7 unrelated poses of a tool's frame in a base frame.
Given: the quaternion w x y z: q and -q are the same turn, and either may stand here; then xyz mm.
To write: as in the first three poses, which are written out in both.
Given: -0.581 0.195 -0.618 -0.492 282 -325 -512
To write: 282 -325 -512 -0.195 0.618 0.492 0.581
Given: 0.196 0.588 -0.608 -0.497 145 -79 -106
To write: 145 -79 -106 0.588 -0.608 -0.497 0.196
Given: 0.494 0.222 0.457 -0.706 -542 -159 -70
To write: -542 -159 -70 0.222 0.457 -0.706 0.494
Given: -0.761 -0.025 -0.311 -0.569 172 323 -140
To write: 172 323 -140 0.025 0.311 0.569 0.761
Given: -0.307 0.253 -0.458 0.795 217 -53 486
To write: 217 -53 486 -0.253 0.458 -0.795 0.307
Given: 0.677 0.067 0.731 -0.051 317 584 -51
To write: 317 584 -51 0.067 0.731 -0.051 0.677
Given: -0.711 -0.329 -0.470 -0.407 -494 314 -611
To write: -494 314 -611 0.329 0.470 0.407 0.711
